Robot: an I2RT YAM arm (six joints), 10 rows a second.
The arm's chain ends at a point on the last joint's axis. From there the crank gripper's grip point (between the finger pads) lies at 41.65 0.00 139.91 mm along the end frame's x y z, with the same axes.
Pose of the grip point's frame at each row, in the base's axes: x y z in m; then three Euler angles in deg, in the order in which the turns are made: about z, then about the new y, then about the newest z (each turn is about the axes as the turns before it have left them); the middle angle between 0 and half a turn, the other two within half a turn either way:
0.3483 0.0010 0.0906 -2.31 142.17 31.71
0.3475 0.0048 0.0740 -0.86 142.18 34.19
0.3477 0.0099 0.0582 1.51 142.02 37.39
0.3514 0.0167 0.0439 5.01 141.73 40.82
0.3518 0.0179 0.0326 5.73 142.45 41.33
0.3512 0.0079 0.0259 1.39 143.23 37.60
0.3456 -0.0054 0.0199 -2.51 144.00 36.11
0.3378 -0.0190 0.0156 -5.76 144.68 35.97
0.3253 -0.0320 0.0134 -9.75 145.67 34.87
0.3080 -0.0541 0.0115 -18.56 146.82 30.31
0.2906 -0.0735 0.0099 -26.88 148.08 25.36
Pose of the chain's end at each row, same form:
0.2896 -0.0185 0.2228 -2.31 142.17 31.71
0.2886 -0.0177 0.2056 -0.86 142.18 34.19
0.2884 -0.0170 0.1888 1.51 142.02 37.39
0.2921 -0.0158 0.1733 5.01 141.73 40.82
0.2944 -0.0155 0.1626 5.73 142.45 41.33
0.2945 -0.0189 0.1577 1.39 143.23 37.60
0.2896 -0.0275 0.1529 -2.51 144.00 36.11
0.2822 -0.0380 0.1492 -5.76 144.68 35.97
0.2713 -0.0469 0.1482 -9.75 145.67 34.87
0.2573 -0.0592 0.1483 -18.56 146.82 30.31
0.2450 -0.0704 0.1486 -26.88 148.08 25.36

